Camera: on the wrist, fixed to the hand. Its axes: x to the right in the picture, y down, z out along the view.
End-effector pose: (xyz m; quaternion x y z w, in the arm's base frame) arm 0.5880 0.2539 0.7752 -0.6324 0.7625 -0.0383 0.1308
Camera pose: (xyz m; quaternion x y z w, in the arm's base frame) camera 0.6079 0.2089 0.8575 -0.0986 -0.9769 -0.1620 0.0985
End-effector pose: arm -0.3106 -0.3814 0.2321 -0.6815 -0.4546 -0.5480 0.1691
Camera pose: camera -0.3952 -0.4023 0.2721 -0.7536 0.3154 -0.4101 0.4055
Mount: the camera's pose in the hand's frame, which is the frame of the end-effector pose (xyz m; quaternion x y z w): 0.0281 -0.0463 -0.0791 -0.2103 0.1042 0.7104 0.6635
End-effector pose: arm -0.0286 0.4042 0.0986 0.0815 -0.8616 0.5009 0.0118
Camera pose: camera -0.0541 0.4466 0.1807 0.6127 0.7337 -0.1680 0.2411
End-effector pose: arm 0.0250 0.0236 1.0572 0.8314 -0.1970 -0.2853 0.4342
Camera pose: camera 0.1011 0.0809 1.0464 0.3501 -0.6161 0.1644 0.6862
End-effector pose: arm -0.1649 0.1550 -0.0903 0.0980 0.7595 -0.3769 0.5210
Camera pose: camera -0.2590 0.1693 -0.0792 0.5343 0.5679 0.2900 0.5549
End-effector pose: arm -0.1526 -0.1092 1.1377 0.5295 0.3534 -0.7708 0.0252
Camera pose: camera -0.1209 -0.0199 1.1233 0.6774 0.0230 -0.3640 0.6388
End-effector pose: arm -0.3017 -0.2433 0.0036 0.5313 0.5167 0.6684 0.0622
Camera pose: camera -0.3966 -0.2537 -0.0055 -0.6369 0.1687 -0.6517 0.3757
